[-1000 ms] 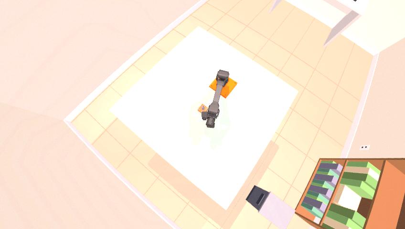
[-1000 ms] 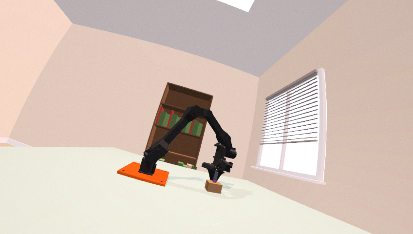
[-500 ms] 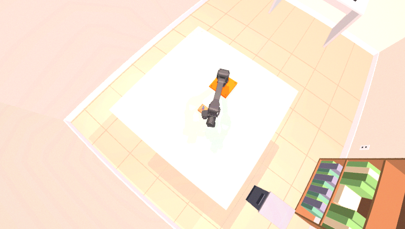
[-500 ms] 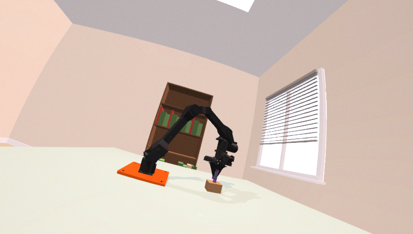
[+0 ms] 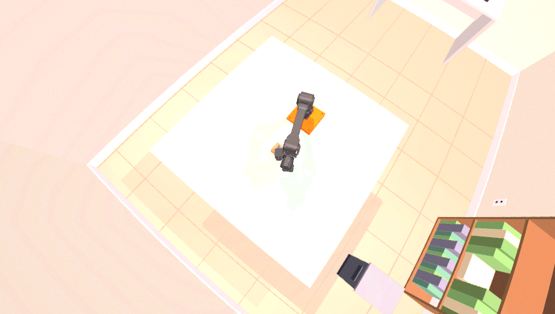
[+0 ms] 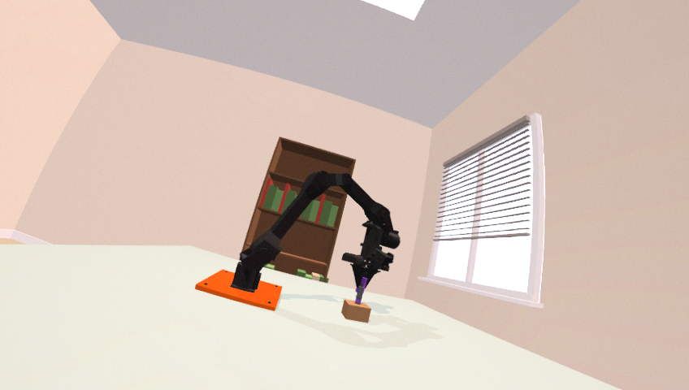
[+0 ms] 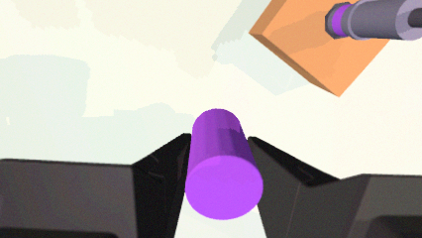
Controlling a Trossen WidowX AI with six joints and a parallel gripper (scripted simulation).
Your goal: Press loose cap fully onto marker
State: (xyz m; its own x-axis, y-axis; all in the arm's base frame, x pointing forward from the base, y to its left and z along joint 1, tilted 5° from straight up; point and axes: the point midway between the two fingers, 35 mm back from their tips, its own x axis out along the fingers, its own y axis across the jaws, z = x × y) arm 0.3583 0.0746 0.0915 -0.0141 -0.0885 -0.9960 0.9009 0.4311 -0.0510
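Now: the dark marker 40 mm behind my gripper tip and 90 mm to the right of it. The rest, counted from my gripper tip: tan holder block: 40 mm behind, 90 mm to the right, 60 mm below; then purple cap: 10 mm above.
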